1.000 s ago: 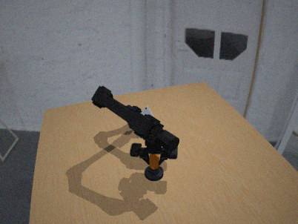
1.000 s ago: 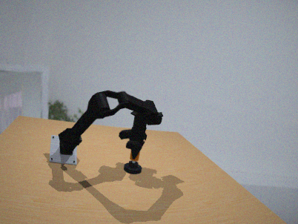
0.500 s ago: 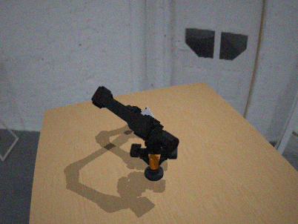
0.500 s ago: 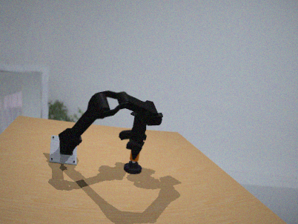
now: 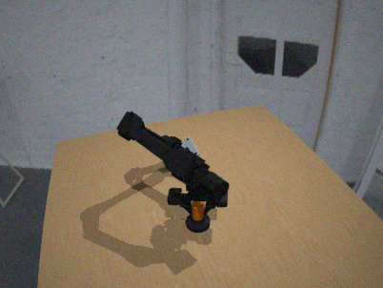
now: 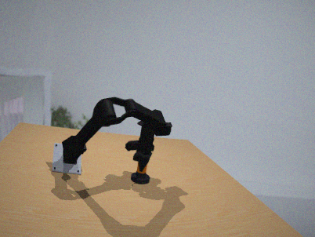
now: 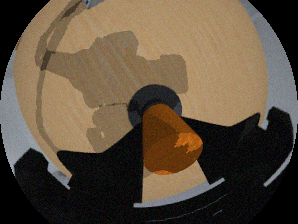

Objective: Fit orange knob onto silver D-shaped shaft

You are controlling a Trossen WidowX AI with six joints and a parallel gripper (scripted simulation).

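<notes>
The round pedestal lies 2 cm below my gripper tip. Also, from my gripper tip: orange knob (3 cm above).
</notes>
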